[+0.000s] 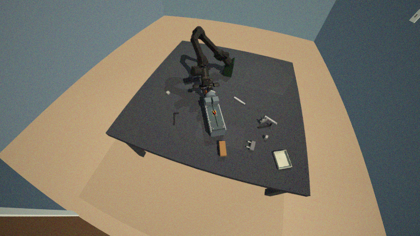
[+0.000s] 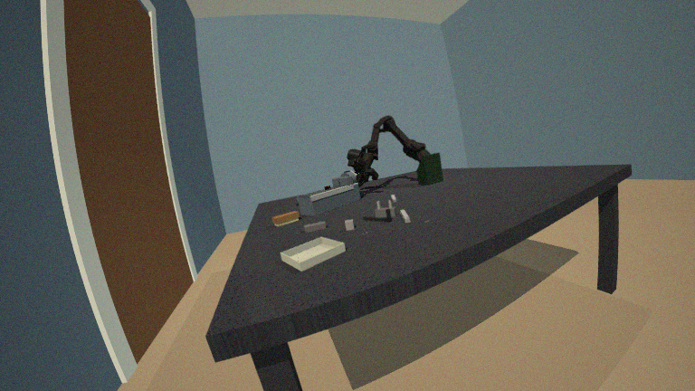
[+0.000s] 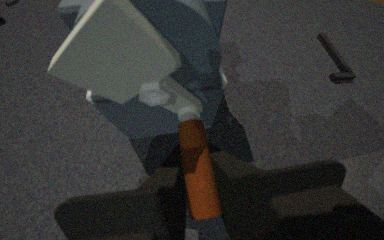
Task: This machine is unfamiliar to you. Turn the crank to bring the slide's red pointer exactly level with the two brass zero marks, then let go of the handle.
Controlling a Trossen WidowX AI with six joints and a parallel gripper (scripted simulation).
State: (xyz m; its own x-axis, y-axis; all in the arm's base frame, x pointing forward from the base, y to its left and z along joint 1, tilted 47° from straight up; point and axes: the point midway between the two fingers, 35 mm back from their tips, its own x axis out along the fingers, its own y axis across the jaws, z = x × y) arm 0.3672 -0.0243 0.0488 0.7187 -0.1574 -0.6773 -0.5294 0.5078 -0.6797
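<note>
Right now my gripper tip is 2 cm past the orange crank handle, 1 cm to the left of it and 3 cm below it. Also, from my gripper tip: crank 1 cm behind, 1 cm to the left, 4 cm above; red pointer 14 cm ahead, 11 cm to the left, 4 cm above; orange block 31 cm ahead, 23 cm to the left, 3 cm below.
</note>
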